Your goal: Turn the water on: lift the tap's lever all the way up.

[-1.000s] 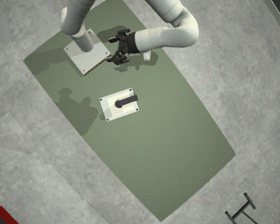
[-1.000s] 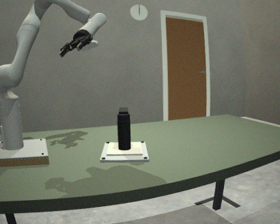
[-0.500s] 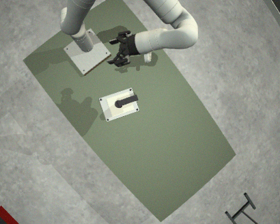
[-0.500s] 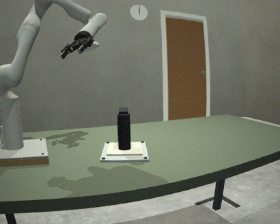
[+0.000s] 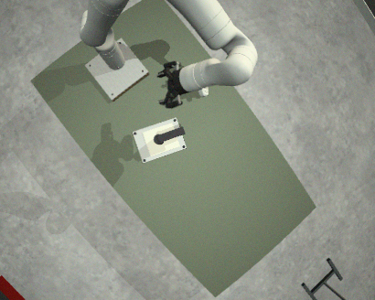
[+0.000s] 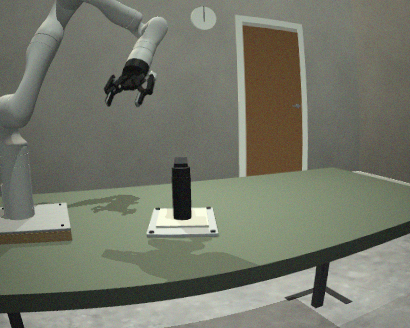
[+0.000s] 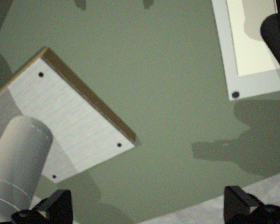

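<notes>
The lever is 150 mm ahead of my hand, 60 mm to the right of it and 160 mm below it. From my hand the other things lie so: tap: 140 mm ahead, 80 mm to the right, 220 mm below.
</notes>
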